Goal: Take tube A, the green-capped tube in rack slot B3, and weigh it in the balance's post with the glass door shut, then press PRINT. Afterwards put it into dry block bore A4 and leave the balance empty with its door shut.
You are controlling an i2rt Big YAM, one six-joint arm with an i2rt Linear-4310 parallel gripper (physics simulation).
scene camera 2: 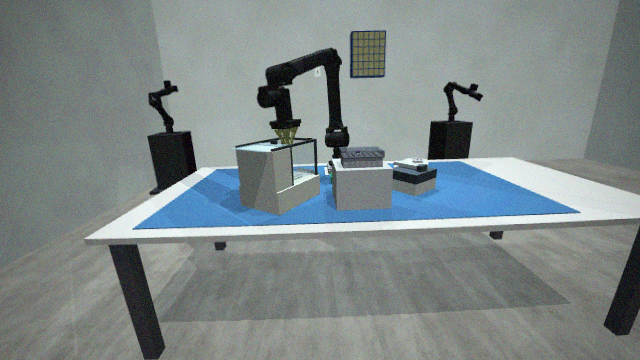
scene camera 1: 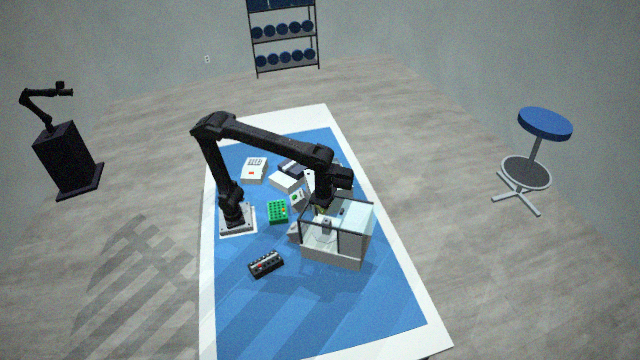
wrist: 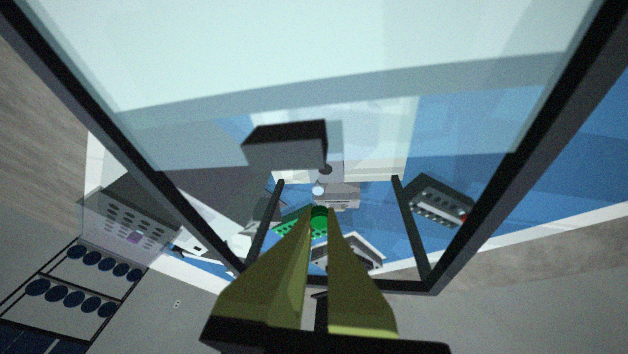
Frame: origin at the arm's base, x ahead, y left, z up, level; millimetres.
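Seen in the pictures: gripper, fingertip midpoint: (scene camera 1: 323, 212) (wrist: 320, 213); arm's base at its link origin: (scene camera 1: 234, 217).
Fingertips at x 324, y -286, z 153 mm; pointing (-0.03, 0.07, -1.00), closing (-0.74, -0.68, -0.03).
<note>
Pixels of each thing's top centre, then the offset from my fingertips to it. "*": a spot on its surface instead.
- pale round end at a spot on its surface: (wrist: 318, 190) * dx +7, dy -3, dz -16 mm
- grey post at a spot on its surface: (scene camera 1: 326, 225) * dx -23, dy -89, dz +30 mm
- green rack at its top centre: (wrist: 301, 231) (scene camera 1: 277, 209) dx -127, dy +251, dz -154 mm
- clear cover at a spot on its surface: (wrist: 130, 220) * dx +128, dy +164, dz -2 mm
- white box at its top centre: (wrist: 168, 265) (scene camera 2: 357, 145) (scene camera 1: 317, 170) dx +74, dy +241, dz +6 mm
My gripper (scene camera 1: 320, 210) (scene camera 2: 286, 143) (wrist: 320, 213) points down over the open part of the balance's top and is shut on tube A, whose green cap (wrist: 319, 220) shows between the fingertips. The tube's body shows as a pale round end (wrist: 318, 190) below the cap. The balance (scene camera 1: 332, 257) (scene camera 2: 260, 180) has its glass door (scene camera 1: 357, 215) (wrist: 320, 45) slid back, leaving the near part of the top open. The grey post (scene camera 1: 326, 225) stands inside, its dark hole (wrist: 325, 169) beside the tube in the wrist view. The green rack (scene camera 1: 278, 212) (wrist: 295, 223) stands by the arm's base.
A small grey panel (scene camera 1: 293, 233) (wrist: 342, 192) sits before the balance. A black block with a red spot (scene camera 1: 265, 265) (wrist: 440, 202) lies to one side. A holed block under a clear cover (scene camera 2: 361, 157) (wrist: 130, 220) sits on a white box (scene camera 2: 362, 187). The balance's dark frame surrounds the opening.
</note>
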